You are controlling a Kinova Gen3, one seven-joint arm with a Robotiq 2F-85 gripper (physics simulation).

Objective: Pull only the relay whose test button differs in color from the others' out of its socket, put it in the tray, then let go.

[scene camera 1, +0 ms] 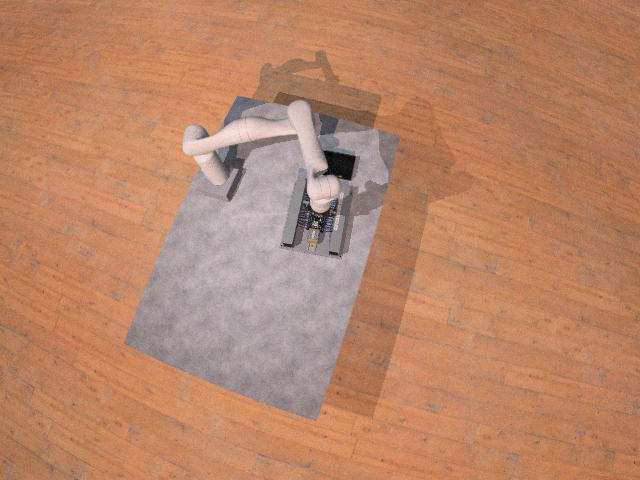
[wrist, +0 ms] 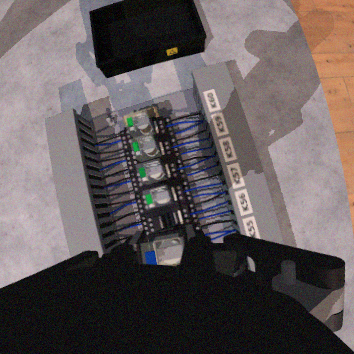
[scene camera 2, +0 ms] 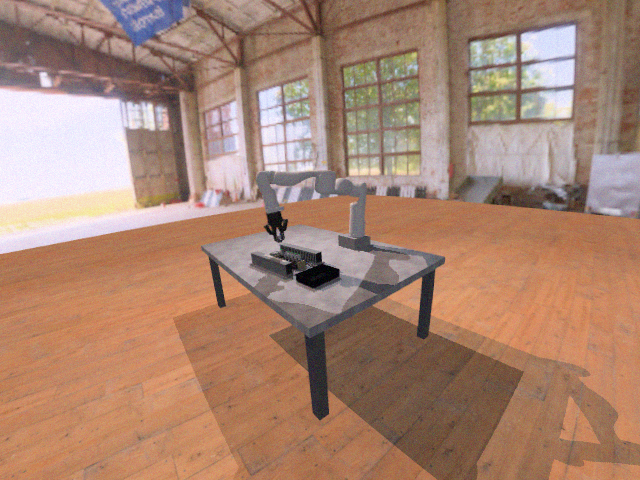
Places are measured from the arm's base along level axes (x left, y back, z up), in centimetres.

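Pixels of known places: gripper, fingertip midpoint: (wrist: 165, 239) (scene camera 2: 280, 240); arm's base at its link origin: (scene camera 1: 219, 176) (scene camera 2: 356, 235).
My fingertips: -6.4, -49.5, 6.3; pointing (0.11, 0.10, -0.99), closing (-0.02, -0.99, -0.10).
Note:
For each thing: its top centre in the pictures, then the offset to it from my fingertips, as dx, dy, dz. "*": a spot on its surface instead.
- relay with the blue test button, top centre: (wrist: 160, 257) -0.4, -0.1, +3.5
- nearest green-button relay at its top centre: (wrist: 155, 196) +3.6, +1.3, -5.4
- bare black socket at a spot on its surface: (wrist: 171, 219) * +0.6, +0.5, -9.2
- black tray at its top centre: (wrist: 142, 20) (scene camera 2: 317, 271) (scene camera 1: 336, 163) +29.8, +0.9, -8.8
The relay with the blue test button (wrist: 168, 251) is held upright between my fingers, raised above the socket row. My gripper (wrist: 165, 239) (scene camera 2: 279, 238) is shut on it and hangs over the panel. Several relays with green test buttons sit in their sockets, such as the nearest green-button relay (wrist: 159, 197). A bare black socket (wrist: 171, 219) shows between that relay and the held one. The black tray (scene camera 1: 347, 178) (scene camera 2: 310, 283) (wrist: 150, 63) stands beyond the far end of the row. In scene camera 1 the arm hides the gripper.
Two slotted grey wire ducts, a left one (wrist: 67, 180) (scene camera 1: 294, 214) and a labelled right one (wrist: 220, 105) (scene camera 1: 337, 237), rise along both sides of the sockets. Black and blue wires (wrist: 202, 186) run from the sockets to the ducts. The grey table (scene camera 1: 232, 310) (scene camera 2: 361, 304) carries everything.

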